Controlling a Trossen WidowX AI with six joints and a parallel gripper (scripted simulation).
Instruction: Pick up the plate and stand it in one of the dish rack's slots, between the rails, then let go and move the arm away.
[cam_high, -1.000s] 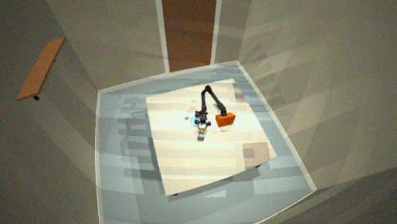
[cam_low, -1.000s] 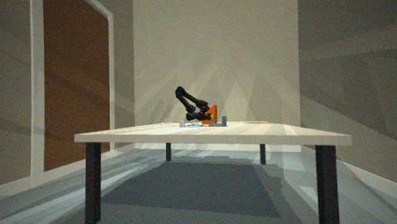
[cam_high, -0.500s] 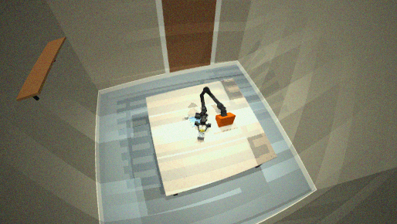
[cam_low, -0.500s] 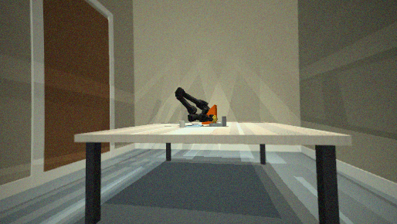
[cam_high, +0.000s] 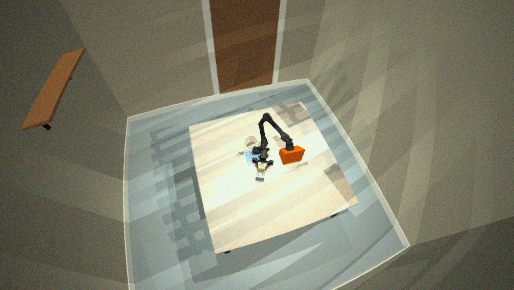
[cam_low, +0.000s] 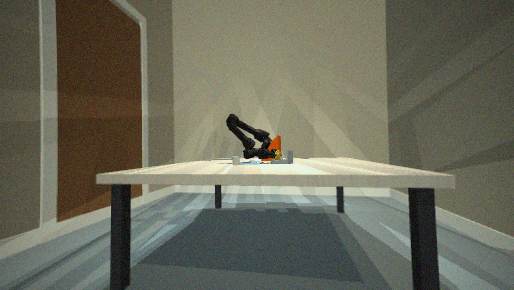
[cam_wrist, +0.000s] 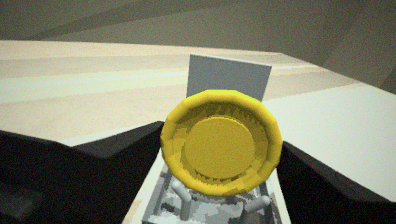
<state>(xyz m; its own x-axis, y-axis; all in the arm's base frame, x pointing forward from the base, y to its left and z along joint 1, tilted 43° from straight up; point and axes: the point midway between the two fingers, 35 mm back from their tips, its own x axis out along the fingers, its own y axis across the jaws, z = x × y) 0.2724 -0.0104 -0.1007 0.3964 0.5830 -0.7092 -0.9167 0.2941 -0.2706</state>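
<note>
The yellow plate is 1 cm to the right of my gripper tip. From my gripper tip the other things lie so: grey dish rack 3 cm below, 2 cm to the left, 1 cm ahead; then pale blue mat 18 cm to the right, 5 cm below, 2 cm ahead.
</note>
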